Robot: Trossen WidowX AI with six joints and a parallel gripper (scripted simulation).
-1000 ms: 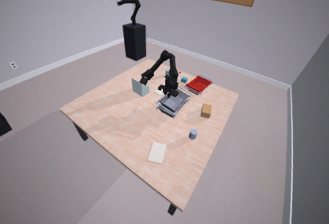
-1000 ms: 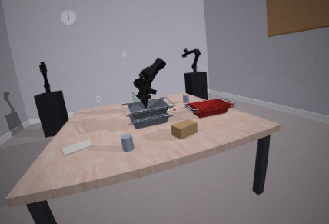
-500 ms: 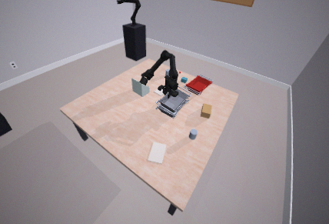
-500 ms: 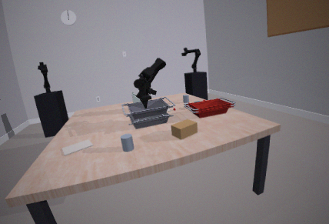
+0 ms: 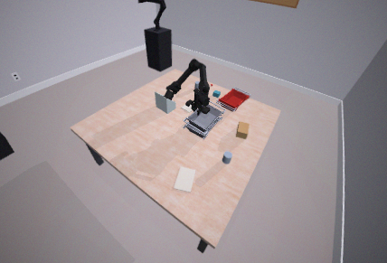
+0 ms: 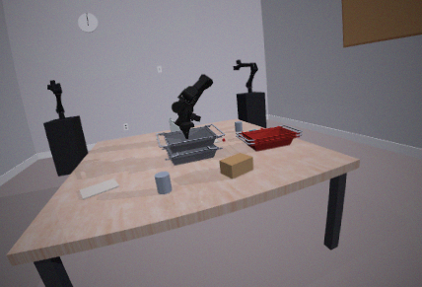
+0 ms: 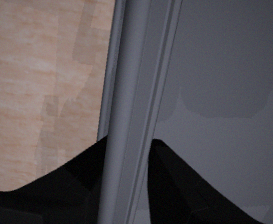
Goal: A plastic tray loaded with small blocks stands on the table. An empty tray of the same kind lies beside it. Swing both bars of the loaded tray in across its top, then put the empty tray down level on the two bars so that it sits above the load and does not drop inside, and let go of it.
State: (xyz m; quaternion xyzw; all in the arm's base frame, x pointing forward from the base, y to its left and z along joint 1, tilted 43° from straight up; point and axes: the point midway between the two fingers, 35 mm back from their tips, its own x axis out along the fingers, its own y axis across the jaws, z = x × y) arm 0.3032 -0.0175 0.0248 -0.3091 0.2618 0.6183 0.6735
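Right now my gripper tip is 7 cm short of the grey tray and 3 cm below it. Round my gripper tip: tan box (34 cm ahead, 14 cm to the left, 6 cm below); then teal block (8 cm behind, 46 cm to the left, 7 cm below).
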